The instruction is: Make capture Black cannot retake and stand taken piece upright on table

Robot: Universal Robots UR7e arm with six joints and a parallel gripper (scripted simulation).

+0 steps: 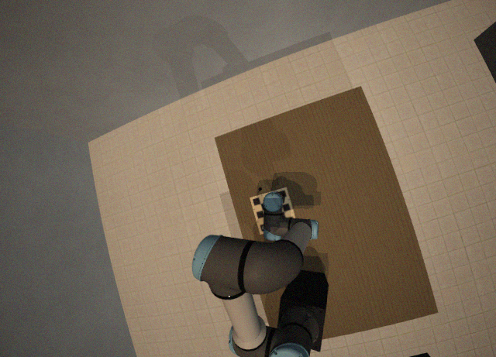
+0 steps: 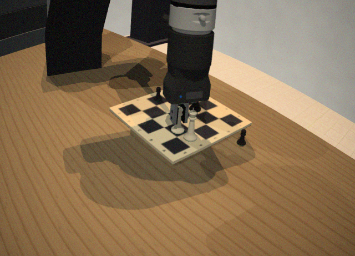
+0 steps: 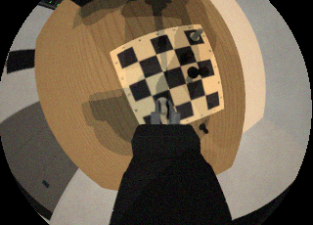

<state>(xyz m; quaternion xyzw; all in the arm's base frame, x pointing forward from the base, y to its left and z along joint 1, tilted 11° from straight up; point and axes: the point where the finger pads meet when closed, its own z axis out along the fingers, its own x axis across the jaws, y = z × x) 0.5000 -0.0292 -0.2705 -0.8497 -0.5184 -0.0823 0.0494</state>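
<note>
Right now the white king is 30 mm ahead of my hand and 10 mm below it. Round my hand: chessboard: 50 mm to the left, 40 mm below, 40 mm behind; then tall black piece: 90 mm to the left, 30 mm behind, 10 mm below; then white queen: 10 mm below.
</note>
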